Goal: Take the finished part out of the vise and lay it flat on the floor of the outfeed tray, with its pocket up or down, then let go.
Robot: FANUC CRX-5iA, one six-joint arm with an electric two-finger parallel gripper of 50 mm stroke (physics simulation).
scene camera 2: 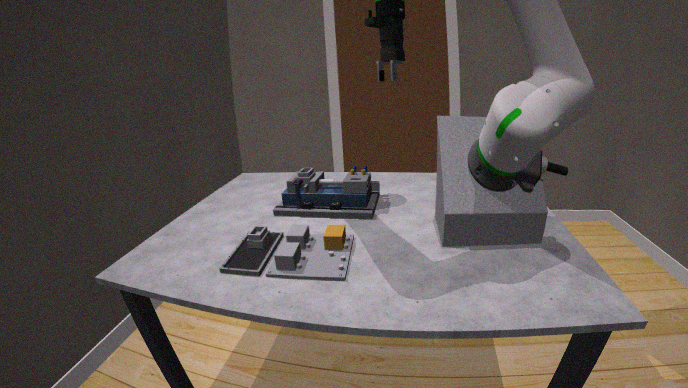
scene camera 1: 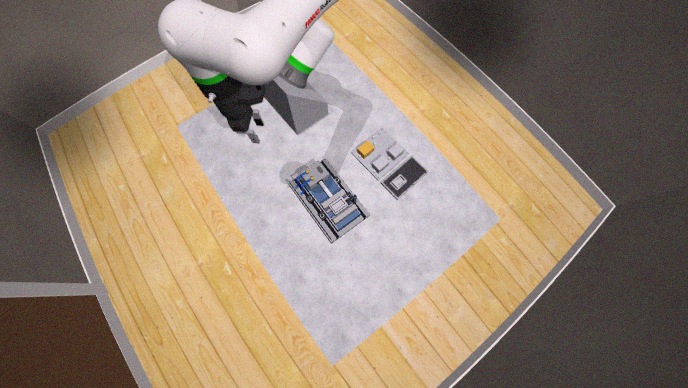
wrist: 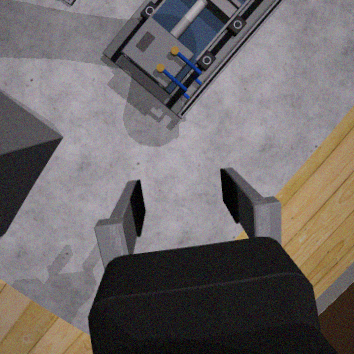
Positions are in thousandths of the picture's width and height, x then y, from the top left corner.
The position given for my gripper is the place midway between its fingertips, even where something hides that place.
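My gripper: wrist view (513,538), scene camera 1 (376,344), scene camera 2 (563,210).
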